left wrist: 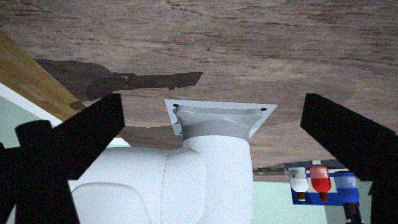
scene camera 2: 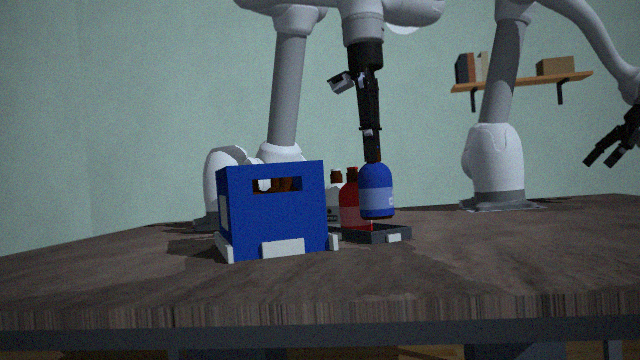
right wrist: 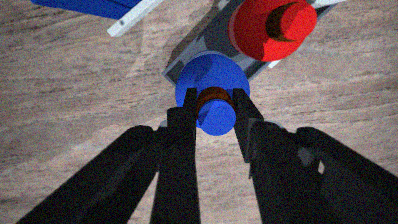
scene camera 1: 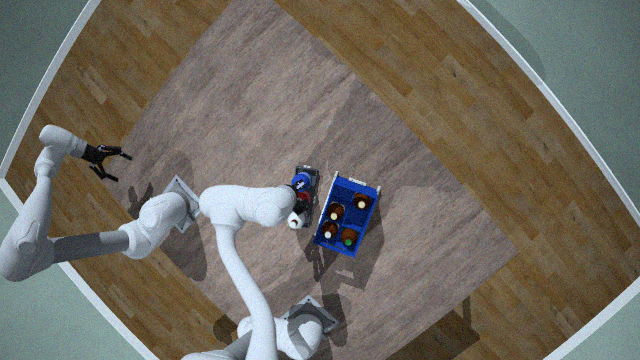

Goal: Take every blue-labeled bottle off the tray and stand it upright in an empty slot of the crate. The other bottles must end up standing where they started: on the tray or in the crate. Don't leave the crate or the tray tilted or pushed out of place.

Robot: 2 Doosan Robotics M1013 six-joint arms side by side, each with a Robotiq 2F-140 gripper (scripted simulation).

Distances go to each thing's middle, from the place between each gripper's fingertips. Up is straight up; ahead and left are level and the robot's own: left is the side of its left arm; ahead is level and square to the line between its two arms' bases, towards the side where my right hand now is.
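My right gripper is 80 mm above the blue-labeled bottle [scene camera 2: 375, 189] at the moment. Measuring from my right hand, you'd find the red bottle [scene camera 2: 349, 210] 120 mm below, 70 mm behind and 50 mm to the right, and the dark tray [scene camera 2: 378, 235] is 190 mm below that hand, again 70 mm behind it and 50 mm to the right of it. There's a blue crate [scene camera 2: 253, 219] too, 120 mm below my right hand, 20 mm ahead of it and 240 mm to the right of it.
From my left hand [scene camera 1: 124, 169], the red bottle is 4 cm below, 77 cm to the right and 50 cm ahead. The blue crate is also 4 cm below my left hand, but 96 cm to the right of it and 59 cm ahead of it. That leaves the dark tray, 11 cm below my left hand, 77 cm to the right of it and 50 cm ahead of it, and the blue-labeled bottle, which is 72 cm to the right of my left hand and 57 cm ahead of it.
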